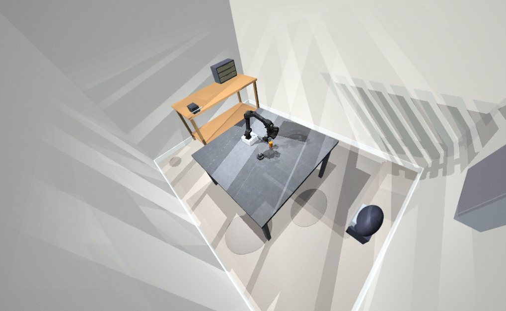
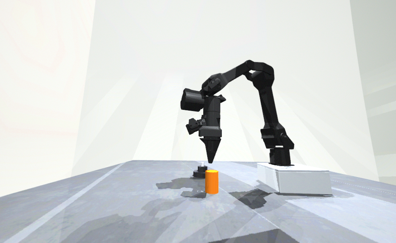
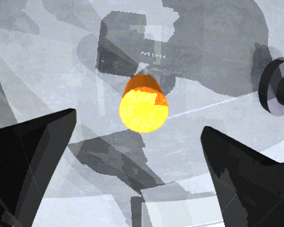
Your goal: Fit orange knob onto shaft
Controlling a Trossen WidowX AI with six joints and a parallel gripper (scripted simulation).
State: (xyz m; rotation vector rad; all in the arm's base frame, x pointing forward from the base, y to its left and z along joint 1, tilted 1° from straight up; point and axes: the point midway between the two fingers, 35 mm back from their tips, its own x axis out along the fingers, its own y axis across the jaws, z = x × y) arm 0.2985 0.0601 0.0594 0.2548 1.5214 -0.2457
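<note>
My gripper tip is 5 cm above the orange knob. The rest, counted from my gripper tip: round pedestal 2 cm behind, 21 cm to the right, 6 cm below.
</note>
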